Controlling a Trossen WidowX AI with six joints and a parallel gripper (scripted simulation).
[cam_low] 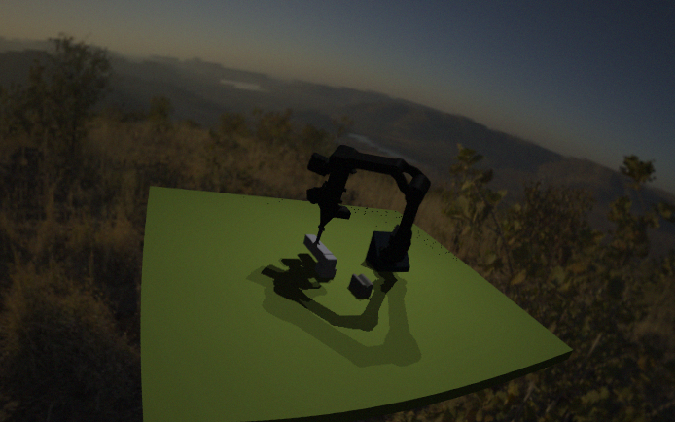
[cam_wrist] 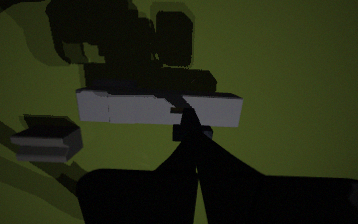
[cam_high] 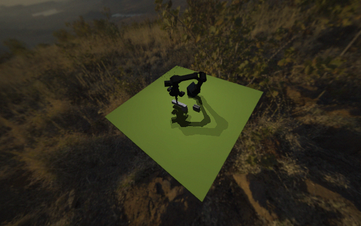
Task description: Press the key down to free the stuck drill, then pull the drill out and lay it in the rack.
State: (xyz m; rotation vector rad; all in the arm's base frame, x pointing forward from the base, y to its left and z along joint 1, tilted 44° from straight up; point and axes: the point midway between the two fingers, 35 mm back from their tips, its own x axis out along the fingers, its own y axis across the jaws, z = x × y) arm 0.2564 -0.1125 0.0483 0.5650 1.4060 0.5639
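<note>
The dark key lies 30 mm below my gripper tip. From my gripper tip the other things lie so: drill (50 mm to the left, 80 mm below); pale grey block (40 mm to the left, 80 mm below); dark grey rack (80 mm behind, 200 mm to the left, 110 mm below).
</note>
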